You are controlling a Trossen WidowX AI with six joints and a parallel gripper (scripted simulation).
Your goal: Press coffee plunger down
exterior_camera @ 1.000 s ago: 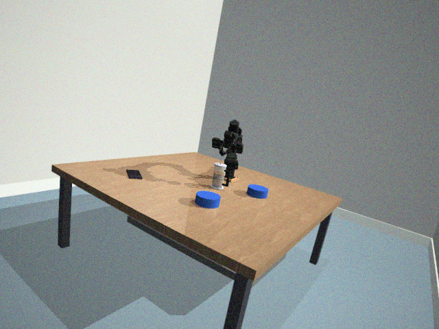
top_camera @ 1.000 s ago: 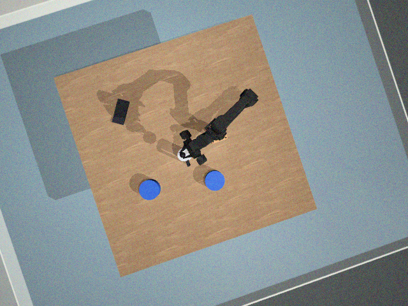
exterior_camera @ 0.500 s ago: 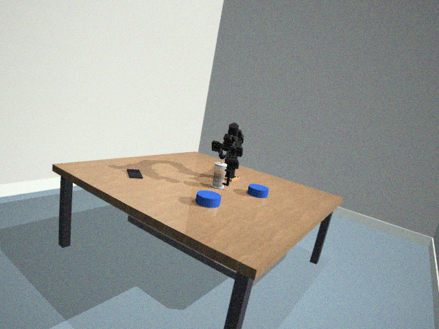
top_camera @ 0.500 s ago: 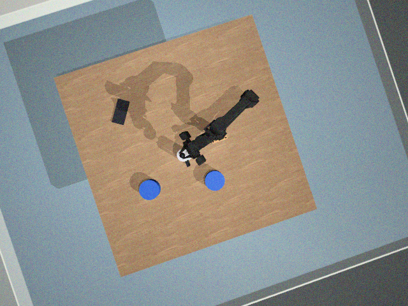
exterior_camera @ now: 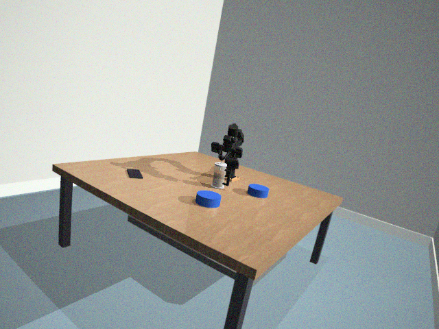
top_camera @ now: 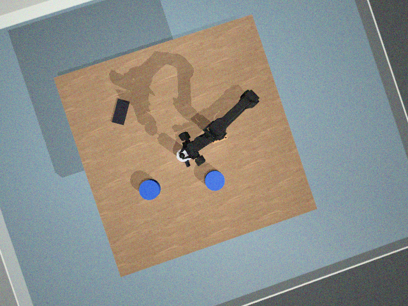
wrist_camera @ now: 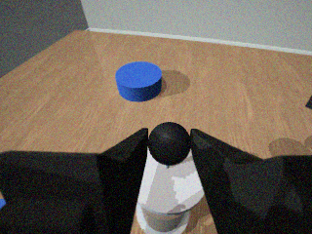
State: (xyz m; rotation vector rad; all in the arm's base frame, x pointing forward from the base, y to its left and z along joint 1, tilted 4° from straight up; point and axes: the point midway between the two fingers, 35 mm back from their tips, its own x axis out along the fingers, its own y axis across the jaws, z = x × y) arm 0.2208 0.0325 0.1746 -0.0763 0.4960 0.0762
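Now: gripper tip 9 cm above the coffee press, 2 cm to the right of it and 1 cm past it. Also, from my gripper tip: black slab: 42 cm to the right, 22 cm ahead, 17 cm below.
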